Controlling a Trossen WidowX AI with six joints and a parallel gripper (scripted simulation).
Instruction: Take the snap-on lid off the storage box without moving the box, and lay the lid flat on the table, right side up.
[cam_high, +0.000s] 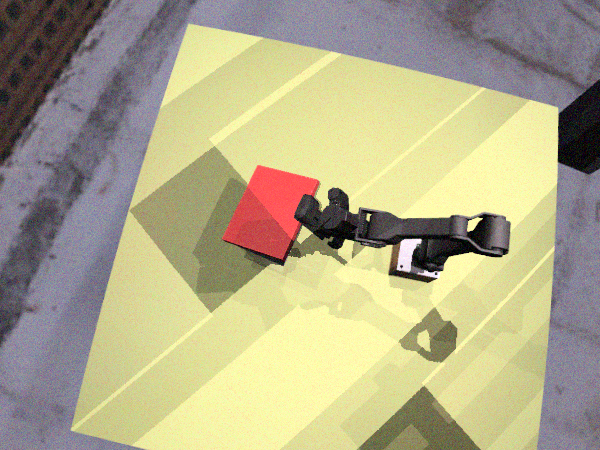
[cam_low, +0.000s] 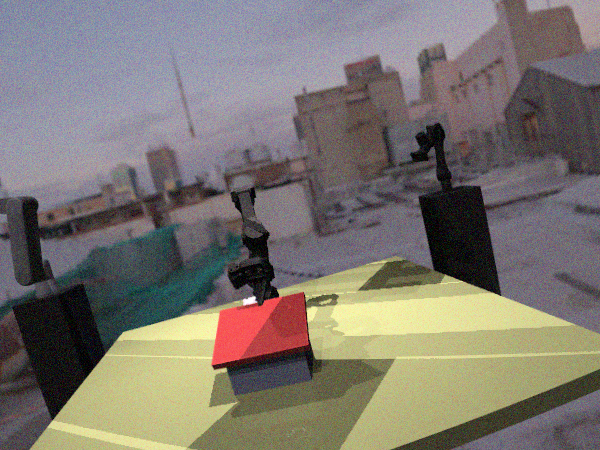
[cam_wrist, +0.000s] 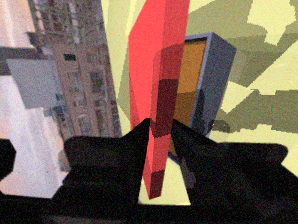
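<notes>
Now: gripper tip 8 cm short of the red lid and 3 cm above it. The rest, counted from my gripper tip: storage box: 11 cm below, 6 cm ahead.
</notes>
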